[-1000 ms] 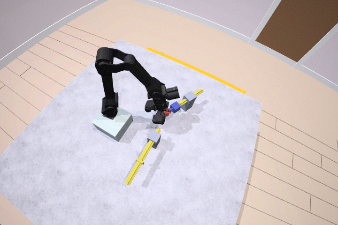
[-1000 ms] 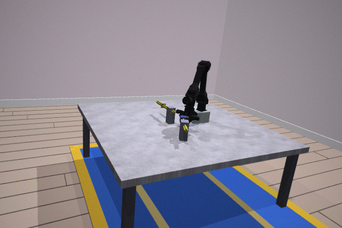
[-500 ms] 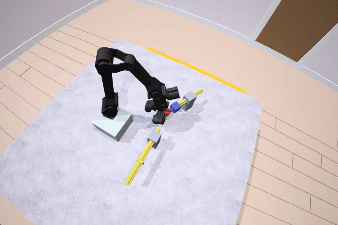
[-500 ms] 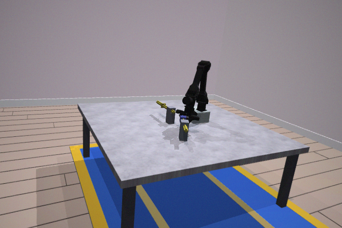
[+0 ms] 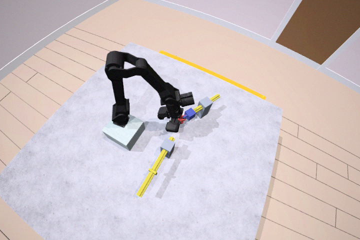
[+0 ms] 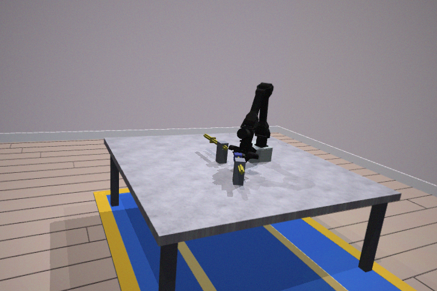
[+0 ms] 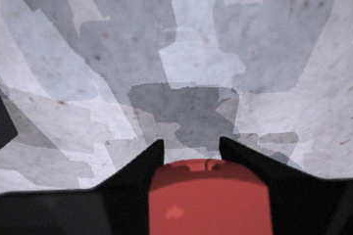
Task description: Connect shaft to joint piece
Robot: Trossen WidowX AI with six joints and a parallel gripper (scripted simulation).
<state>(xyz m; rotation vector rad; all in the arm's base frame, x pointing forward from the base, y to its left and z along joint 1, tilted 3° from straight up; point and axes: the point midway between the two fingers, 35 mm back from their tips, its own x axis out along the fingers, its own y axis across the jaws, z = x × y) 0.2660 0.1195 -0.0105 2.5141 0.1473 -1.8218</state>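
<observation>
Right now the red joint piece is 5 cm above my gripper tip.
</observation>
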